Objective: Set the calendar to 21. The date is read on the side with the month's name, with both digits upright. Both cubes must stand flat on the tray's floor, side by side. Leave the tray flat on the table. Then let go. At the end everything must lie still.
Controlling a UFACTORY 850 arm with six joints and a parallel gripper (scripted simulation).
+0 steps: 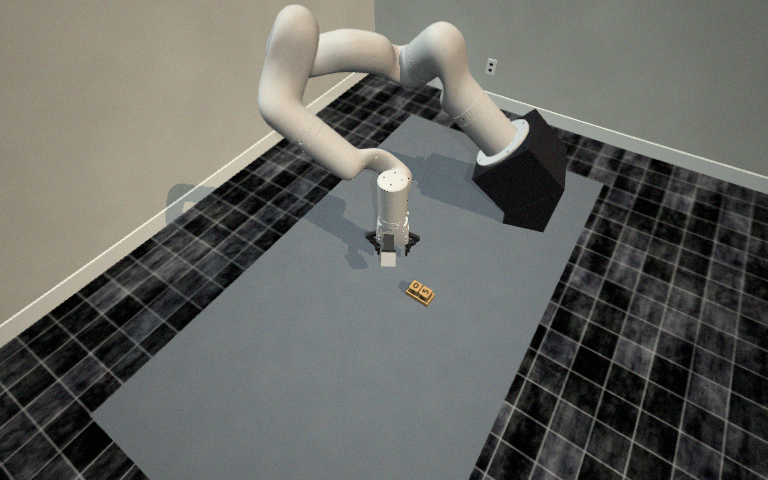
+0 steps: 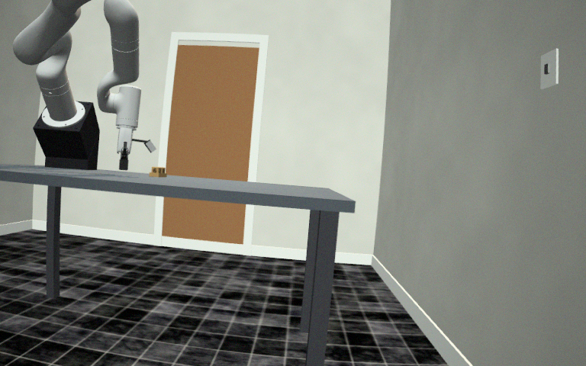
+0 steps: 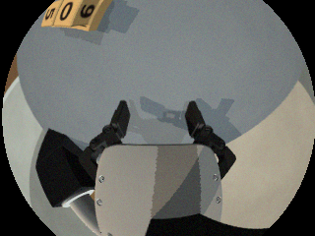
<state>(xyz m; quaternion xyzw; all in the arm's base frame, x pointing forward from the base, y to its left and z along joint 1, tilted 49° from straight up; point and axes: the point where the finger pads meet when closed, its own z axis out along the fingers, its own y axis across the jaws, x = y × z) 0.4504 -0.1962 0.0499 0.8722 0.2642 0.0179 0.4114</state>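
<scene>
The orange tray is 9 cm ahead of my hand, 15 cm to the left of it and 2 cm below it.
</scene>
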